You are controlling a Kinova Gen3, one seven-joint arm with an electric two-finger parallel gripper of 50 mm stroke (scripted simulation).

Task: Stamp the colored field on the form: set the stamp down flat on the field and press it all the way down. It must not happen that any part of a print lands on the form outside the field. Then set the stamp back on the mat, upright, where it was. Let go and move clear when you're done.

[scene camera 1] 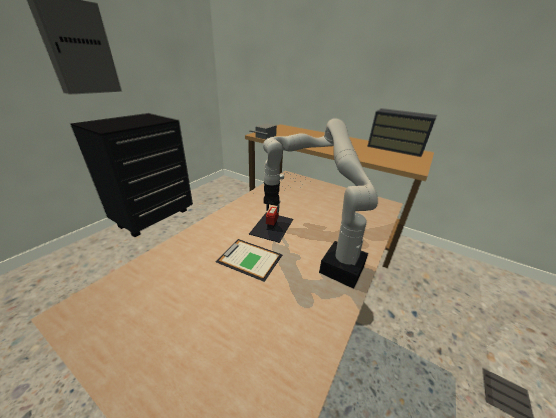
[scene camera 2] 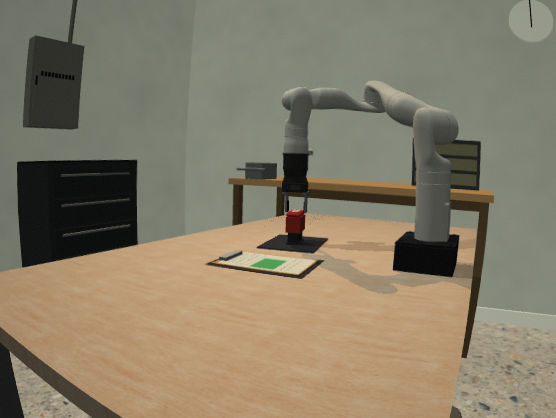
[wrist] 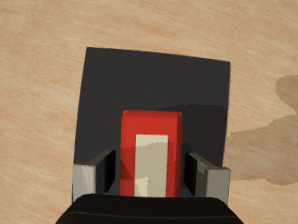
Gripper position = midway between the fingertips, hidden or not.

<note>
I see my gripper point(scene camera 2: 296, 212).
My gripper also shows in the wrist view point(wrist: 150, 166).
</note>
